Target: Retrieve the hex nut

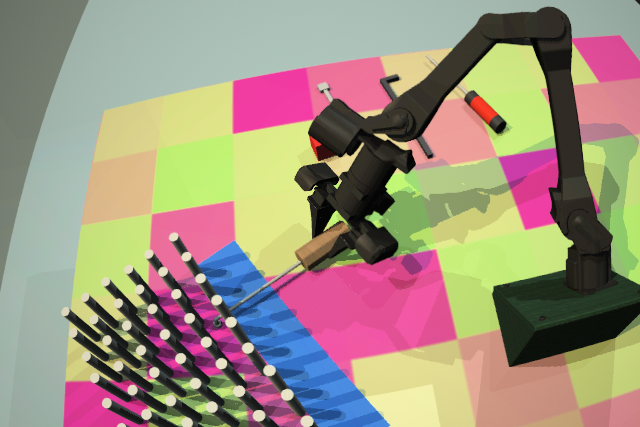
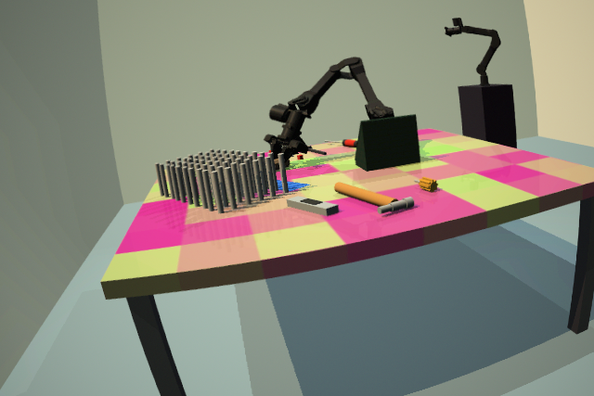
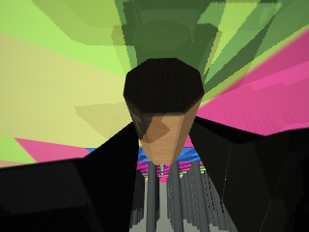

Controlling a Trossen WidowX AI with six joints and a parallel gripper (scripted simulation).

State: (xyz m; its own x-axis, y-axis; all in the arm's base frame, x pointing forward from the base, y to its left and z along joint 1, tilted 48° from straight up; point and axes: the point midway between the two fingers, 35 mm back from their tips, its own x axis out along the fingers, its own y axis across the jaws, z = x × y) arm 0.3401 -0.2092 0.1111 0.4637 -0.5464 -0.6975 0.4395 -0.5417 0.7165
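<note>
The wooden-handled awl is 9 cm ahead of my gripper tip and 4 cm to the left of it. Round my gripper tip: blue taped strip 9 cm ahead, 14 cm to the left, 2 cm below; red block 4 cm behind, 21 cm to the right; hex nut 19 cm ahead, 9 cm to the left, 1 cm below.
</note>
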